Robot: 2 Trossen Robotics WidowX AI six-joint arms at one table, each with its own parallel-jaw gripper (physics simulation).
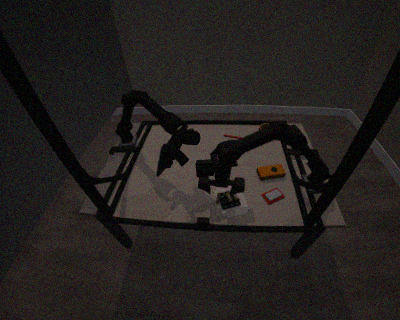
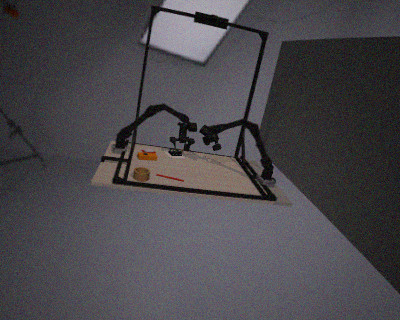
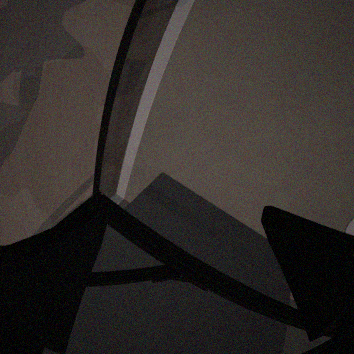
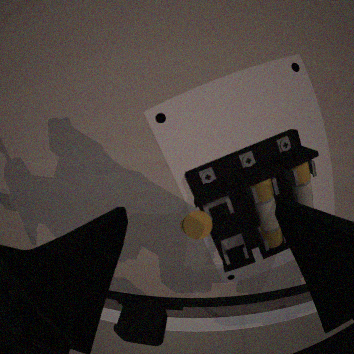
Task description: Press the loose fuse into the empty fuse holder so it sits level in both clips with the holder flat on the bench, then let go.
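Places are measured from the left arm's base along level axes (x ahead, y up, z right), in metres.
Where they show: left gripper, fingertip midpoint: [image 1: 157,173] [image 3: 186,215]; right gripper, fingertip midpoint: [image 1: 219,194] [image 2: 181,151] [image 4: 203,211]; left arm's base at its link origin: [image 1: 127,140] [image 2: 266,178]; right arm's base at its link origin: [image 1: 315,181] [image 2: 119,147].
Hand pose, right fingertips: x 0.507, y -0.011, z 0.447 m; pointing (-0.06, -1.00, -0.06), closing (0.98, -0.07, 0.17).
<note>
Each offset is from my right fingertips to the top centre of the thing. "spot": to the spot under its first point.
The black fuse holder [image 4: 232,182] [image 1: 228,200] [image 2: 176,153] sits on a white plate [image 4: 225,116] [image 1: 240,212] near the table's front edge. Its middle and right slots each hold a fuse. Its left slot @(spot: dy -0.025, dx +0.015, dz +0.029 m) [image 4: 228,225] shows bare clips. The loose fuse @(dy +0.015, dx -0.009, dz +0.013 m) [image 4: 197,225] shows end-on as a brass cap beside the holder's left edge, not in the clips. My right gripper [image 4: 203,211] [image 1: 225,190] [image 2: 180,148] is open just above the holder, its fingers on either side of the fuse and apart from it. My left gripper [image 1: 162,168] [image 2: 211,143] [image 3: 186,215] is open and empty, up over the table's left part.
An orange box @(dy -0.003, dx +0.274, dz -0.116 m) [image 1: 271,171] [image 2: 147,155] and a red-framed card @(dy -0.023, dx +0.245, dz +0.018 m) [image 1: 273,195] lie right of the holder. A red rod @(dy -0.031, dx +0.169, dz -0.423 m) [image 1: 233,136] [image 2: 169,178] lies at the back. A tape roll @(dy +0.013, dx +0.351, dz -0.441 m) [image 2: 141,174] stands near a corner. A black frame [image 1: 246,227] [image 4: 211,301] rims the table.
</note>
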